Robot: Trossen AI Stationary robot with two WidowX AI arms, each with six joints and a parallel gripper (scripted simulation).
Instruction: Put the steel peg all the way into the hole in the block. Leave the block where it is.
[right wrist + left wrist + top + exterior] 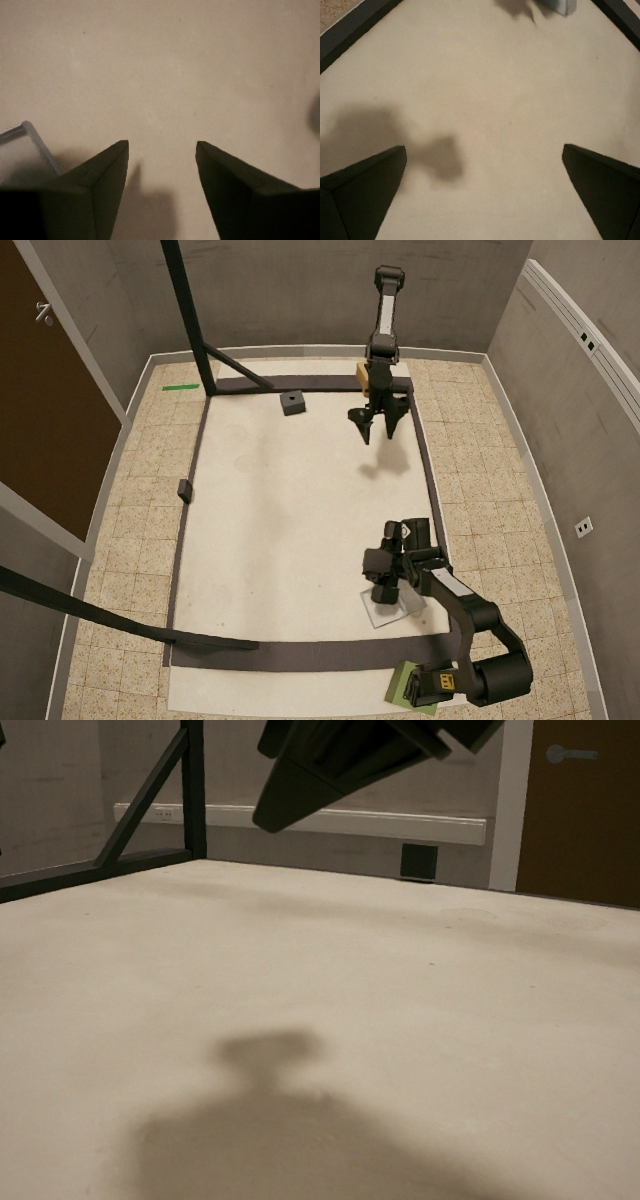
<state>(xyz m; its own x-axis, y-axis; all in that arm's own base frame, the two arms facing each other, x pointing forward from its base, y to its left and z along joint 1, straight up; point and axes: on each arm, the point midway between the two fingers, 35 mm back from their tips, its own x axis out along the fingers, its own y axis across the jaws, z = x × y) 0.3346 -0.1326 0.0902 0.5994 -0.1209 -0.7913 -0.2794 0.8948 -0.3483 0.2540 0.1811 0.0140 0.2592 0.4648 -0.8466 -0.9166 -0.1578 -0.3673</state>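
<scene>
My right gripper is now 10 cm above the steel peg, 7 cm to the left of it and 6 cm short of it. Round my right hand: clear flat plate 10 cm below, 8 cm to the right, 4 cm ahead; dark grey block 59 cm to the left, 22 cm behind, 7 cm below.
</scene>
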